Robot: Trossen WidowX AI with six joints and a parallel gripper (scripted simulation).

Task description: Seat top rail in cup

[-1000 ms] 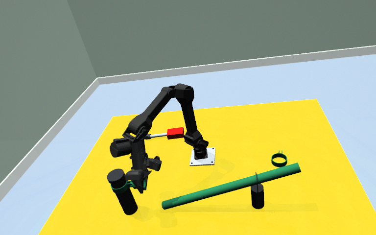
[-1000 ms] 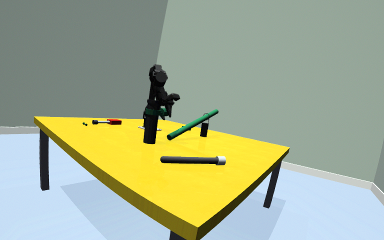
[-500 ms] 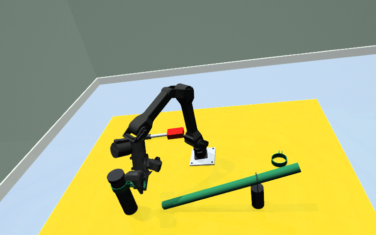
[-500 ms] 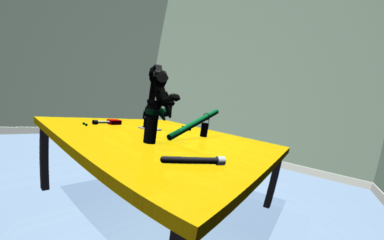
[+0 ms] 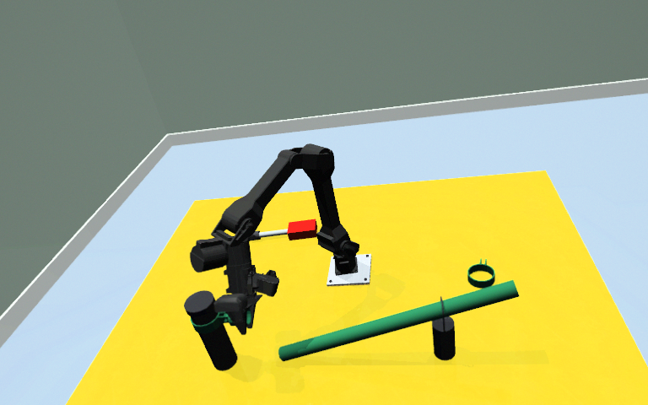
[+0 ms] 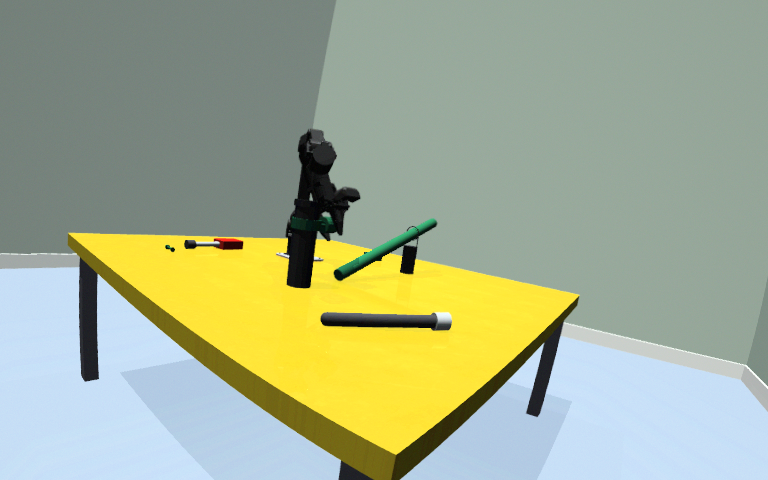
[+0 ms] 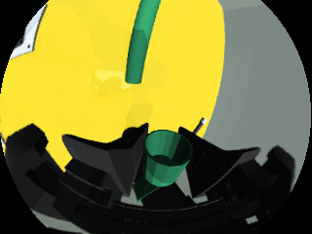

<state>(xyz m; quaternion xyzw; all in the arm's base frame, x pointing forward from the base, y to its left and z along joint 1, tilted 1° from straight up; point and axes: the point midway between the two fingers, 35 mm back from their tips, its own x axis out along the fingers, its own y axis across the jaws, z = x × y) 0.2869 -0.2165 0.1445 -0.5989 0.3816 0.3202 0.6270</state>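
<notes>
My gripper tip is now 2 cm past the green rail-end cup, 2 cm to the left of it and 3 cm below it. The rest, counted from my gripper tip: short black post: 2 cm ahead, 43 cm to the left, 1 cm below; then red-handled tool: 51 cm behind, 10 cm below; then small green bolt: 49 cm behind, 16 cm to the right, 11 cm below.
</notes>
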